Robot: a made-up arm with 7 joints. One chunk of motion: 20 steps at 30 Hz.
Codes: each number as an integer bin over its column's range. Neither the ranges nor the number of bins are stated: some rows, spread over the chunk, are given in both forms.
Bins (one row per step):
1: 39 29 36 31 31 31
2: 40 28 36 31 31 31
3: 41 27 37 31 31 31
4: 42 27 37 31 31 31
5: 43 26 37 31 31 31
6: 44 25 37 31 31 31
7: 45 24 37 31 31 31
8: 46 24 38 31 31 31
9: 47 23 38 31 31 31
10: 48 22 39 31 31 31
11: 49 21 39 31 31 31
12: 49 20 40 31 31 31
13: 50 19 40 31 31 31
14: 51 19 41 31 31 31
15: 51 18 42 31 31 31
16: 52 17 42 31 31 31
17: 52 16 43 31 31 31
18: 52 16 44 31 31 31
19: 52 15 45 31 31 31
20: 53 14 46 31 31 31
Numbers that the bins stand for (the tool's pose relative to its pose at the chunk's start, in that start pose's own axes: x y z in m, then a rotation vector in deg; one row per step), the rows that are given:
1: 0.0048 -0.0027 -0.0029 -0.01 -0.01 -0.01
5: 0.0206 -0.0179 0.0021 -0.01 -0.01 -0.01
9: 0.0365 -0.0332 0.0070 -0.01 -0.01 -0.01
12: 0.0444 -0.0484 0.0168 -0.01 -0.01 -0.01
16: 0.0563 -0.0637 0.0267 -0.01 -0.01 -0.01
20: 0.0603 -0.0789 0.0463 -0.01 -0.01 -0.01
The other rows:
2: 0.0087 -0.0078 -0.0029 -0.01 -0.01 -0.01
3: 0.0127 -0.0129 0.0021 -0.01 -0.01 -0.01
4: 0.0167 -0.0129 0.0021 -0.01 -0.01 -0.01
6: 0.0246 -0.0230 0.0021 -0.01 -0.01 -0.01
7: 0.0286 -0.0281 0.0021 -0.01 -0.01 -0.01
8: 0.0325 -0.0281 0.0070 -0.01 -0.01 -0.01
10: 0.0405 -0.0383 0.0119 -0.01 -0.01 -0.01
11: 0.0444 -0.0433 0.0119 -0.01 -0.01 -0.01
13: 0.0484 -0.0535 0.0168 -0.01 -0.01 -0.01
14: 0.0524 -0.0535 0.0217 -0.01 -0.01 -0.01
15: 0.0524 -0.0586 0.0267 -0.01 -0.01 -0.01
17: 0.0563 -0.0687 0.0316 -0.01 -0.01 -0.01
18: 0.0563 -0.0687 0.0365 -0.01 -0.01 -0.01
19: 0.0563 -0.0738 0.0414 -0.01 -0.01 -0.01

